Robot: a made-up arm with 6 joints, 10 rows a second.
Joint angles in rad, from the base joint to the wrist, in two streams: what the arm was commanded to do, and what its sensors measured. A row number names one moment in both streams.
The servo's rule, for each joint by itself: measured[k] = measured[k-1] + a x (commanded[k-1-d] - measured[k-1]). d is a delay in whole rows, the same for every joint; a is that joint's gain. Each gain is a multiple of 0.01, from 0.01 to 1. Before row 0 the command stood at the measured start. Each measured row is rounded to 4 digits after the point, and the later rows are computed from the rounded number. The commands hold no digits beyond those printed.
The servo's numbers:
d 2
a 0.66 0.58 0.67 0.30 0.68 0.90
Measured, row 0: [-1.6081 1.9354 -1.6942 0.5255 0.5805 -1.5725]
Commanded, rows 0 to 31: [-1.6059 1.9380 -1.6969 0.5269 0.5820 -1.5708]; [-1.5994 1.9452 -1.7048 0.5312 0.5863 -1.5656]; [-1.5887 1.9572 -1.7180 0.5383 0.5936 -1.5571]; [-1.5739 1.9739 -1.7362 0.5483 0.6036 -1.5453]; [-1.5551 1.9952 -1.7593 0.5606 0.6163 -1.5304]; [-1.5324 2.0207 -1.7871 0.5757 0.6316 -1.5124]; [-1.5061 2.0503 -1.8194 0.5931 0.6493 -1.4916]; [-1.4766 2.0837 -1.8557 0.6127 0.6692 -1.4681]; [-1.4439 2.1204 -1.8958 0.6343 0.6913 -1.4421]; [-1.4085 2.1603 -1.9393 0.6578 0.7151 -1.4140]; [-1.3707 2.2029 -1.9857 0.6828 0.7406 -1.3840]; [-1.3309 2.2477 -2.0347 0.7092 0.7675 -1.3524]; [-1.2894 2.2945 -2.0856 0.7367 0.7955 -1.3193]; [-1.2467 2.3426 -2.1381 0.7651 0.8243 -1.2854]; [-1.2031 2.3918 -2.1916 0.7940 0.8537 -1.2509]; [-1.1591 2.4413 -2.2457 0.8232 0.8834 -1.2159]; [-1.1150 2.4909 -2.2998 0.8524 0.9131 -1.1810]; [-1.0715 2.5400 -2.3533 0.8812 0.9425 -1.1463]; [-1.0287 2.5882 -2.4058 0.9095 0.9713 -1.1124]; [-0.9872 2.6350 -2.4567 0.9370 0.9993 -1.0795]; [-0.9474 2.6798 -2.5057 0.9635 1.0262 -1.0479]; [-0.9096 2.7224 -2.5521 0.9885 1.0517 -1.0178]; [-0.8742 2.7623 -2.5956 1.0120 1.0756 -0.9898]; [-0.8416 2.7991 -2.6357 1.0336 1.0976 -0.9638]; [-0.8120 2.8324 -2.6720 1.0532 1.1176 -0.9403]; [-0.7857 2.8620 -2.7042 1.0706 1.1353 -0.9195]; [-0.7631 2.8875 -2.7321 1.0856 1.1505 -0.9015]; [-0.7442 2.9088 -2.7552 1.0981 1.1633 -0.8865]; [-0.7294 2.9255 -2.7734 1.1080 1.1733 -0.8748]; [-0.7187 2.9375 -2.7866 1.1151 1.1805 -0.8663]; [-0.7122 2.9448 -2.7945 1.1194 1.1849 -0.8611]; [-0.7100 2.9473 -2.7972 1.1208 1.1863 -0.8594]
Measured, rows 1 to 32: [-1.6081 1.9354 -1.6942 0.5255 0.5805 -1.5725]; [-1.6081 1.9354 -1.6942 0.5255 0.5805 -1.5725]; [-1.6066 1.9369 -1.6960 0.5259 0.5815 -1.5710]; [-1.6018 1.9417 -1.7019 0.5275 0.5848 -1.5661]; [-1.5932 1.9507 -1.7127 0.5307 0.5908 -1.5580]; [-1.5805 1.9642 -1.7284 0.5360 0.5995 -1.5466]; [-1.5637 1.9822 -1.7491 0.5434 0.6109 -1.5320]; [-1.5430 2.0045 -1.7746 0.5531 0.6250 -1.5144]; [-1.5186 2.0311 -1.8046 0.5651 0.6415 -1.4939]; [-1.4909 2.0616 -1.8388 0.5794 0.6603 -1.4707]; [-1.4599 2.0957 -1.8770 0.5959 0.6814 -1.4450]; [-1.4260 2.1332 -1.9187 0.6145 0.7043 -1.4171]; [-1.3895 2.1736 -1.9636 0.6350 0.7290 -1.3873]; [-1.3508 2.2166 -2.0112 0.6573 0.7552 -1.3559]; [-1.3103 2.2618 -2.0610 0.6811 0.7826 -1.3230]; [-1.2683 2.3087 -2.1127 0.7063 0.8110 -1.2892]; [-1.2253 2.3569 -2.1656 0.7326 0.8400 -1.2547]; [-1.1816 2.4059 -2.2193 0.7598 0.8695 -1.2198]; [-1.1376 2.4552 -2.2732 0.7876 0.8991 -1.1849]; [-1.0940 2.5044 -2.3269 0.8157 0.9286 -1.1502]; [-1.0509 2.5530 -2.3798 0.8438 0.9576 -1.1162]; [-1.0089 2.6006 -2.4313 0.8718 0.9860 -1.0832]; [-0.9683 2.6465 -2.4811 0.8993 1.0133 -1.0514]; [-0.9296 2.6905 -2.5287 0.9261 1.0394 -1.0212]; [-0.8930 2.7321 -2.5735 0.9519 1.0640 -0.9929]; [-0.8591 2.7710 -2.6152 0.9764 1.0868 -0.9667]; [-0.8280 2.8066 -2.6533 0.9994 1.1077 -0.9429]; [-0.8001 2.8387 -2.6874 1.0208 1.1265 -0.9218]; [-0.7757 2.8670 -2.7173 1.0402 1.1428 -0.9035]; [-0.7549 2.8912 -2.7427 1.0576 1.1567 -0.8882]; [-0.7381 2.9111 -2.7633 1.0727 1.1680 -0.8761]; [-0.7253 2.9264 -2.7789 1.0854 1.1765 -0.8673]
